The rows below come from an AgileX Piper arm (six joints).
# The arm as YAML. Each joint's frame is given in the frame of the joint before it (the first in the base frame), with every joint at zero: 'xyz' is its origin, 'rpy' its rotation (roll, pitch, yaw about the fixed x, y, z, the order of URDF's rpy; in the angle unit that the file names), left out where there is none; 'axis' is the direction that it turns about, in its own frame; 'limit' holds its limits. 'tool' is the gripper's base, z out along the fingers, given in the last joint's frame.
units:
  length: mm
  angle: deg
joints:
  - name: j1
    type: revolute
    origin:
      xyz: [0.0, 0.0, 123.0]
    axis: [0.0, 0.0, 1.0]
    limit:
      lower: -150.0
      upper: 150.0
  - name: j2
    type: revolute
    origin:
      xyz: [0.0, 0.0, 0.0]
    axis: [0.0, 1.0, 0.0]
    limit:
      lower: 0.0
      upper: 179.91
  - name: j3
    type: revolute
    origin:
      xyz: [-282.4, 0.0, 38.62]
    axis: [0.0, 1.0, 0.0]
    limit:
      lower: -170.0
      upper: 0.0
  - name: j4
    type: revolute
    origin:
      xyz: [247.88, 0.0, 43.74]
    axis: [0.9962, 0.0, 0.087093]
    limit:
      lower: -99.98
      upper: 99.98
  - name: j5
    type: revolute
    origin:
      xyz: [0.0, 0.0, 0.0]
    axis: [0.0, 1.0, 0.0]
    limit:
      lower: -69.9
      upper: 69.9
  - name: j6
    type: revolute
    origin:
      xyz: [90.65, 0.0, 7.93]
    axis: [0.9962, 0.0, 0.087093]
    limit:
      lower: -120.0
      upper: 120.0
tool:
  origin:
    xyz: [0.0, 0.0, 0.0]
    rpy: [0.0, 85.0, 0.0]
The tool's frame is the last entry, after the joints.
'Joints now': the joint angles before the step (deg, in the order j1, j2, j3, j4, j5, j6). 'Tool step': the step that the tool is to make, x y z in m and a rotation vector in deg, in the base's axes. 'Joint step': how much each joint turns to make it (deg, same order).
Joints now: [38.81, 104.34, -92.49, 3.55, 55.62, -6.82]
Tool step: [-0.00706, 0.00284, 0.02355, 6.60, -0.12, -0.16]
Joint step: [-0.03, -2.06, -1.54, 5.33, -0.59, -0.47]
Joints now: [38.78, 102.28, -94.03, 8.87, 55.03, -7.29]
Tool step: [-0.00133, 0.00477, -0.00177, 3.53, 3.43, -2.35]
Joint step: [0.00, 0.42, 0.00, 3.61, -0.34, 2.47]
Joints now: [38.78, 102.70, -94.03, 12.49, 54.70, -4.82]
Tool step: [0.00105, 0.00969, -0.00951, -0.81, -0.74, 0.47]
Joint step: [1.27, 1.50, 0.00, -1.43, -1.70, 0.68]
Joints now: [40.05, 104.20, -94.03, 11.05, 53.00, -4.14]
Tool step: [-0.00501, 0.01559, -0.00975, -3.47, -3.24, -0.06]
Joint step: [3.38, 1.44, 0.00, -7.25, -2.04, 4.67]
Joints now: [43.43, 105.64, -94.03, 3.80, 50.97, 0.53]
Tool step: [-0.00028, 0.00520, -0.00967, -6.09, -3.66, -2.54]
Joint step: [2.39, 1.33, 0.00, -10.85, 0.51, 7.37]
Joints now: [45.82, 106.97, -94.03, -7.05, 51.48, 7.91]
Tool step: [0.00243, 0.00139, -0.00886, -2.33, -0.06, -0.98]
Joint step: [0.35, 1.21, 0.00, -2.61, 0.65, 1.88]
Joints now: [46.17, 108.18, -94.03, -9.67, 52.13, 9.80]
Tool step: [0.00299, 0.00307, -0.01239, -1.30, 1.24, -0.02]
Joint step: [0.00, 1.67, 0.00, 0.00, 0.13, 0.00]
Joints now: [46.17, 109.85, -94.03, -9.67, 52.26, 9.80]
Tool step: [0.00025, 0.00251, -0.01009, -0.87, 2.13, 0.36]
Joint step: [0.00, 1.26, 0.00, 1.35, 0.75, -0.84]
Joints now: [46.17, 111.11, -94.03, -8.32, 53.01, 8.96]
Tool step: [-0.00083, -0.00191, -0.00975, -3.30, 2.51, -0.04]
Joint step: [0.00, 1.07, 0.00, -0.24, 3.04, -0.38]
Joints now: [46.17, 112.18, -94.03, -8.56, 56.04, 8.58]
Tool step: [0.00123, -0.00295, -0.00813, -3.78, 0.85, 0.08]
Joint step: [0.00, 1.00, 0.00, -1.97, 2.35, 0.01]
